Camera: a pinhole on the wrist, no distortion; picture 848 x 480 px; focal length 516.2 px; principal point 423.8 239.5 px. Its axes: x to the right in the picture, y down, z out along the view. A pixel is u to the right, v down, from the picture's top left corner.
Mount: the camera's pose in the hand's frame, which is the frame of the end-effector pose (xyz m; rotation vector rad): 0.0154 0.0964 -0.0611 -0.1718 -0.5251 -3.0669
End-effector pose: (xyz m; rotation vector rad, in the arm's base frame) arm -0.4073 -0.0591 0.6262 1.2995 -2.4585 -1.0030
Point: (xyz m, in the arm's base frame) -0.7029 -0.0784 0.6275
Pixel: 61 195
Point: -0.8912 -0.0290 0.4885
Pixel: 165 244
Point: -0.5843 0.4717 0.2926
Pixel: 735 407
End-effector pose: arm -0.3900 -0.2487 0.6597 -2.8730 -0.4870 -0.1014
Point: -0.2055 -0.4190 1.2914
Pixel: behind the camera
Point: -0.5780 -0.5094 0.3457
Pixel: outside the picture
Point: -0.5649 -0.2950 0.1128
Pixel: 740 417
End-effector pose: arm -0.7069 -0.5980 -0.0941 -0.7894 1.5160 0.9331
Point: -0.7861 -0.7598 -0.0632
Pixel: behind the camera
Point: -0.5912 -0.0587 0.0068
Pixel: 599 358
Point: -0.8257 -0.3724 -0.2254
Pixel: 192 213
